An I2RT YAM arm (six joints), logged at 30 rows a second.
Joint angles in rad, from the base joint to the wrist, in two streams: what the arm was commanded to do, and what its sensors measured. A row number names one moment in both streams.
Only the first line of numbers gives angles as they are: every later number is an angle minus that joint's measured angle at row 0.
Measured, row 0:
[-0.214, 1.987, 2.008, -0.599, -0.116, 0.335]
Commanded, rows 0 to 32:
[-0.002, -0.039, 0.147, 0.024, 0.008, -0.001]
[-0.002, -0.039, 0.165, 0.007, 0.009, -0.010]
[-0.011, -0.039, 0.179, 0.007, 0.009, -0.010]
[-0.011, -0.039, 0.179, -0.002, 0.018, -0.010]
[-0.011, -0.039, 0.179, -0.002, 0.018, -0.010]
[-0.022, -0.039, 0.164, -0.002, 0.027, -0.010]
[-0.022, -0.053, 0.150, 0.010, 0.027, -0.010]
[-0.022, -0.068, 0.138, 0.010, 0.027, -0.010]
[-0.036, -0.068, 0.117, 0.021, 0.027, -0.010]
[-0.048, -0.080, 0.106, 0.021, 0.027, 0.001]
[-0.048, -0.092, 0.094, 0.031, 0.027, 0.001]
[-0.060, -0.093, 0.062, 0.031, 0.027, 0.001]
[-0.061, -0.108, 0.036, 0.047, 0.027, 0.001]
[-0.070, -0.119, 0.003, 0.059, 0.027, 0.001]
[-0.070, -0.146, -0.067, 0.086, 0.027, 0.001]
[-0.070, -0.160, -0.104, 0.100, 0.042, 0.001]
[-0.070, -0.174, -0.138, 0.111, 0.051, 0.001]
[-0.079, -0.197, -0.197, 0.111, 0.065, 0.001]
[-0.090, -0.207, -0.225, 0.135, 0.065, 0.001]
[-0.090, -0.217, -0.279, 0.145, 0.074, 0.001]
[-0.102, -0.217, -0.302, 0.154, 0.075, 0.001]
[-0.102, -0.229, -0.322, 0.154, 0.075, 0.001]
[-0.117, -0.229, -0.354, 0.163, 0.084, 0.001]
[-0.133, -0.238, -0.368, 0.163, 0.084, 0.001]
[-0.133, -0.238, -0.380, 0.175, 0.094, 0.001]
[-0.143, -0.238, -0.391, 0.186, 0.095, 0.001]
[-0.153, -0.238, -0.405, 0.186, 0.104, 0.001]
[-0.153, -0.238, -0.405, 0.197, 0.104, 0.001]
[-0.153, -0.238, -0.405, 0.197, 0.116, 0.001]
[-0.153, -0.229, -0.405, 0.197, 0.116, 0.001]
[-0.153, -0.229, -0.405, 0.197, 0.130, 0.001]
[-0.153, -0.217, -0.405, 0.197, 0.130, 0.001]
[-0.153, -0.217, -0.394, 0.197, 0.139, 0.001]
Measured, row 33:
[-0.149, -0.171, -0.404, 0.135, 0.096, 0.010]
